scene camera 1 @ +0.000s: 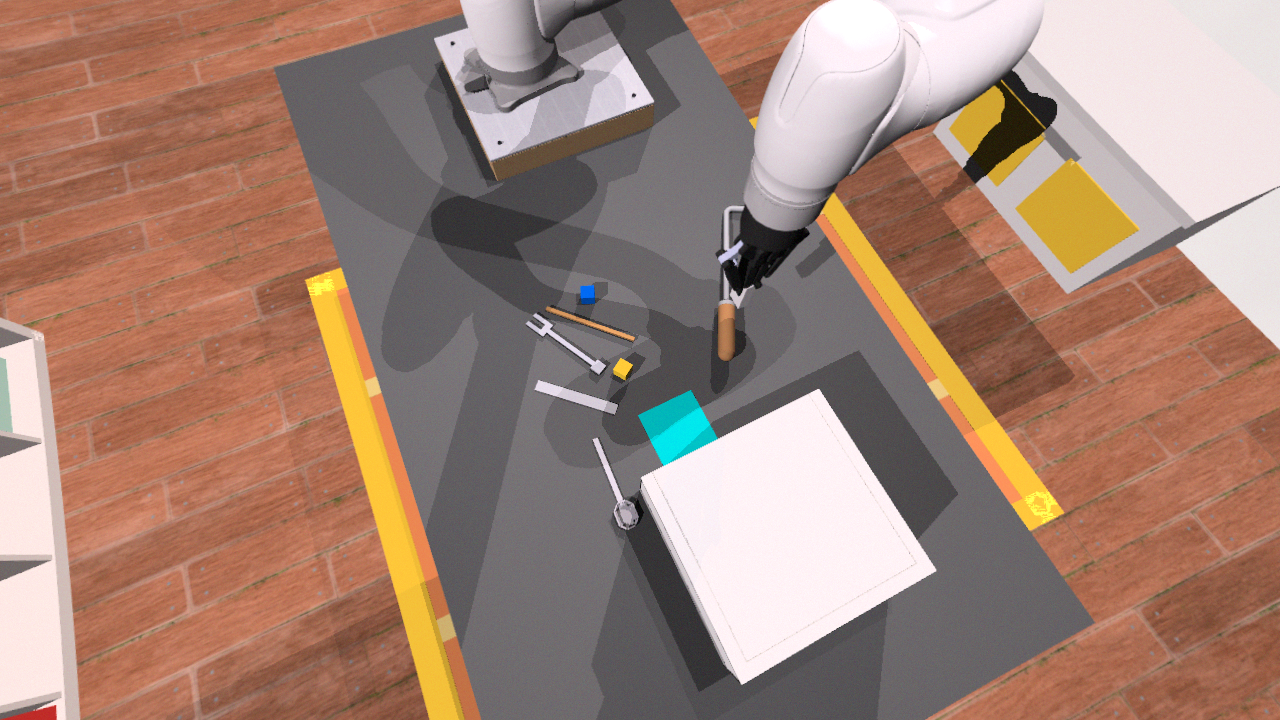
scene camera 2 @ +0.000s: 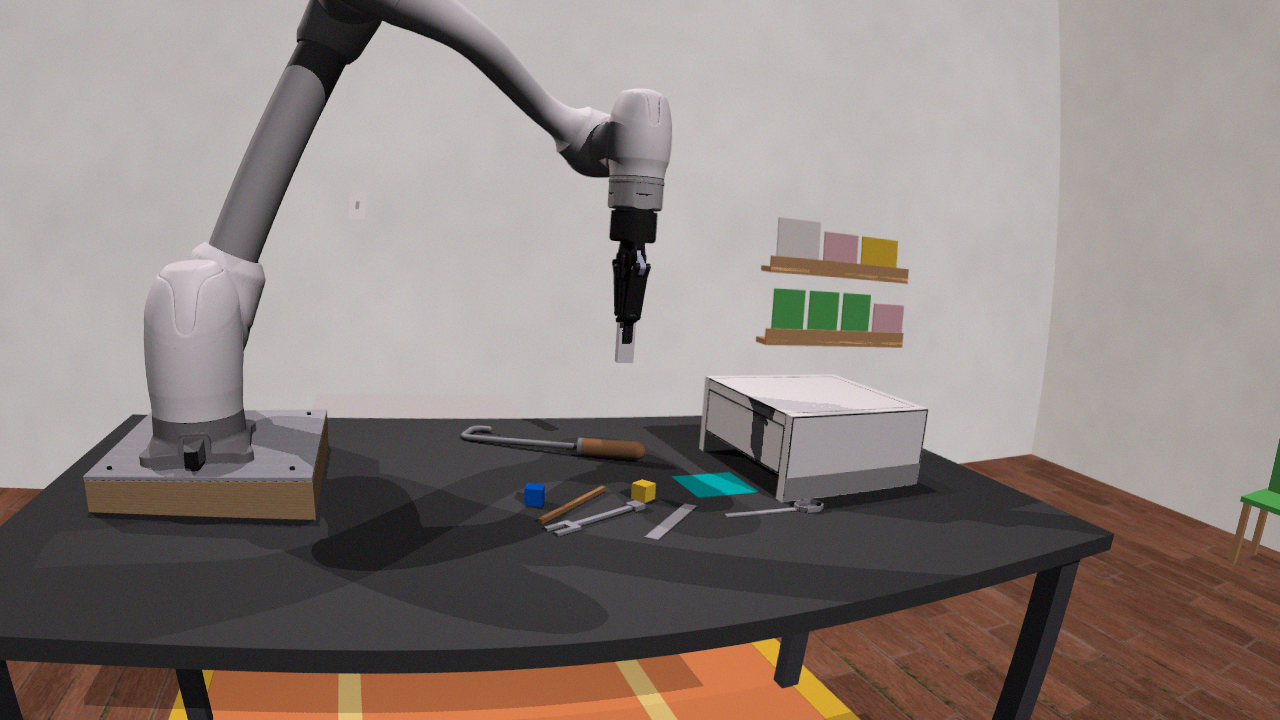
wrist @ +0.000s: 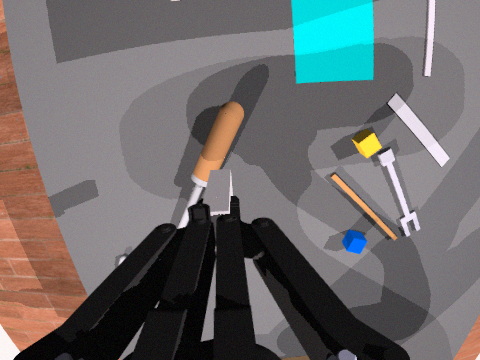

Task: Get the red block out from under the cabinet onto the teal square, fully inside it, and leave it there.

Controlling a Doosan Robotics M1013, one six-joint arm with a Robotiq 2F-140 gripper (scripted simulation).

Note:
The pictures show: the gripper, a forked metal tool, a flat grey bar and a metal scoop tool.
The gripper is seen too in scene camera 1 and in the wrist view.

